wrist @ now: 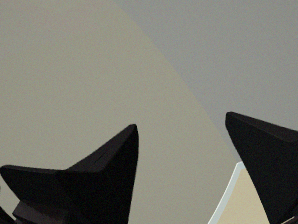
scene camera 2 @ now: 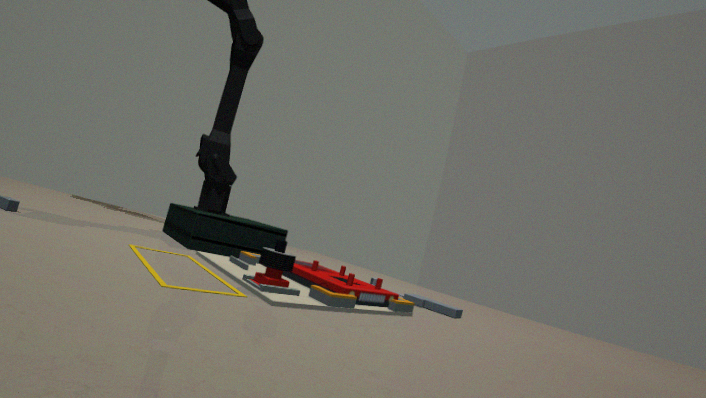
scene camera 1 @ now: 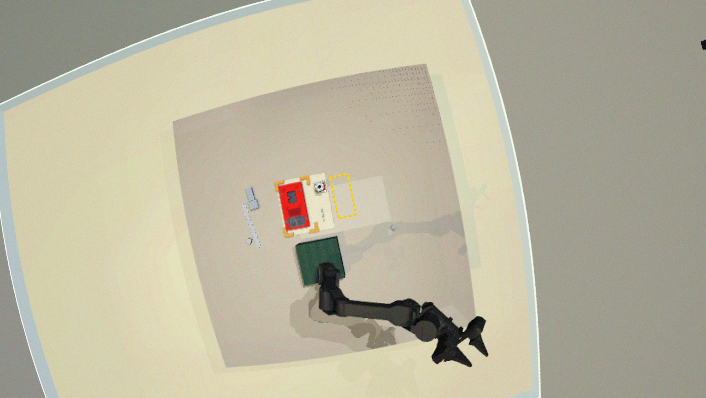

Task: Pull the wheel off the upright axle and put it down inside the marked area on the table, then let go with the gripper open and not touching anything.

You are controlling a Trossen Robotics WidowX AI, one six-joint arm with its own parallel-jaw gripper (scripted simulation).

Path:
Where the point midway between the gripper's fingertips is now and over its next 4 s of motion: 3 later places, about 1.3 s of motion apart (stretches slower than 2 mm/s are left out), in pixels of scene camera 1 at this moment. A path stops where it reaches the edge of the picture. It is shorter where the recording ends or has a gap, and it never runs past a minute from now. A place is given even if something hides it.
My gripper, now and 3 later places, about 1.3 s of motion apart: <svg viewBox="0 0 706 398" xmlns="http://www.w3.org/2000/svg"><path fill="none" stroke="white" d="M479 361L470 224L367 168L318 185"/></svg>

